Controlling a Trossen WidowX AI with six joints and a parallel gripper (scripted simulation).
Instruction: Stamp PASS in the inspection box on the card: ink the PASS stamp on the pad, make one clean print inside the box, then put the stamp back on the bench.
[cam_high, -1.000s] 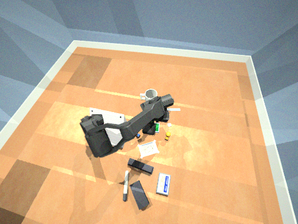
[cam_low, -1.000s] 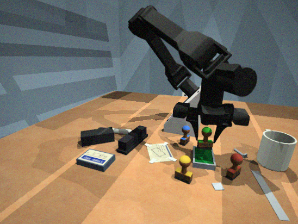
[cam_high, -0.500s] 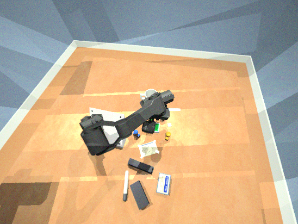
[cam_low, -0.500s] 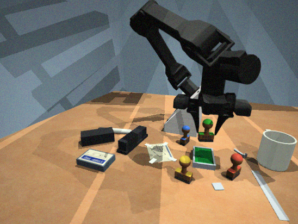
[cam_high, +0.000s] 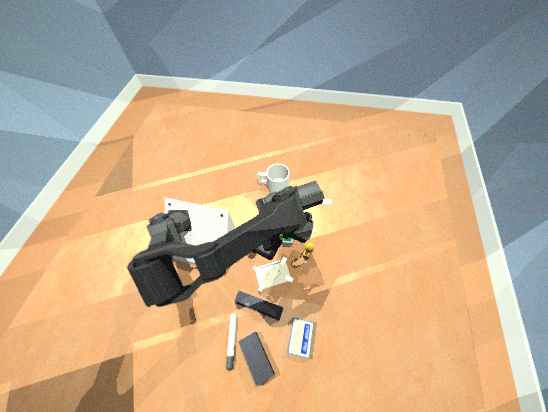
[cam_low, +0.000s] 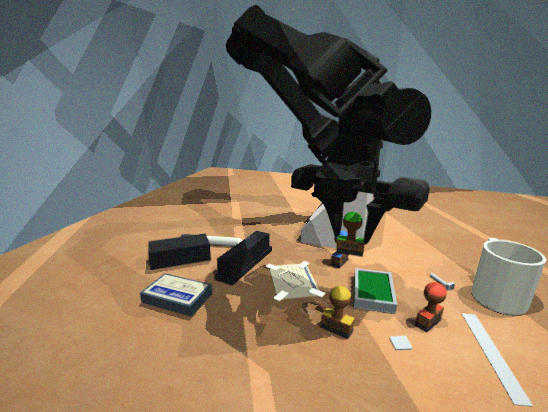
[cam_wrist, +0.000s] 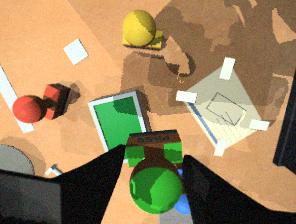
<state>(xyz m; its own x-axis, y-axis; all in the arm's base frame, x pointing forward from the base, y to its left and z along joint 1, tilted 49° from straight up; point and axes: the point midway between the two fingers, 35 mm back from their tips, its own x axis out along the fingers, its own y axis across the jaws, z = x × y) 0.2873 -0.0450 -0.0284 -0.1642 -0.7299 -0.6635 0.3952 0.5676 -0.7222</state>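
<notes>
Now: gripper tip 10 cm above the card, 9 cm to the left of it and 1 cm past it. Round my gripper tip: green stamp right at my gripper tip; then blue stamp 9 cm behind, 7 cm below, 1 cm to the right; then green ink pad 9 cm below, 4 cm to the left.
</notes>
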